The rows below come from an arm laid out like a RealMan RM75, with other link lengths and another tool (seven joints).
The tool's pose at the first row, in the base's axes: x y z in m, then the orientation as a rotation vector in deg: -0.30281 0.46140 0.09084 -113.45 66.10 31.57
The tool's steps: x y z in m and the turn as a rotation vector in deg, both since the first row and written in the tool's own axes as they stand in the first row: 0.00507 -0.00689 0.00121 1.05 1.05 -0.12; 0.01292 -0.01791 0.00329 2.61 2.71 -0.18; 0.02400 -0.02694 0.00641 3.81 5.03 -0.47; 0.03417 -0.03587 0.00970 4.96 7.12 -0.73; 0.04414 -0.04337 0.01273 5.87 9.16 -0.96; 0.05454 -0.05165 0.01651 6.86 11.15 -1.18; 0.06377 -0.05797 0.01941 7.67 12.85 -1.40; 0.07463 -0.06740 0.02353 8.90 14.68 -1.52; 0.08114 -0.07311 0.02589 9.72 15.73 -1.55; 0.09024 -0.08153 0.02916 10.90 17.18 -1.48; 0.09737 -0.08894 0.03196 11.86 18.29 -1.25
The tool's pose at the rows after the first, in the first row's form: -0.29430 0.46169 0.08939 -113.12 66.68 29.82; -0.28081 0.46240 0.08715 -112.59 67.70 27.19; -0.26743 0.46161 0.08128 -112.74 68.83 24.05; -0.25459 0.46141 0.07589 -112.78 69.83 21.17; -0.24310 0.46069 0.07022 -112.95 70.80 18.49; -0.23070 0.46056 0.06411 -113.00 71.74 15.81; -0.22060 0.45977 0.05856 -113.05 72.49 13.52; -0.20697 0.46001 0.05238 -112.70 73.40 10.88; -0.19875 0.46008 0.04877 -112.36 73.95 9.31; -0.18689 0.46029 0.04392 -111.78 74.82 7.17; -0.17688 0.46088 0.04029 -111.19 75.66 5.59
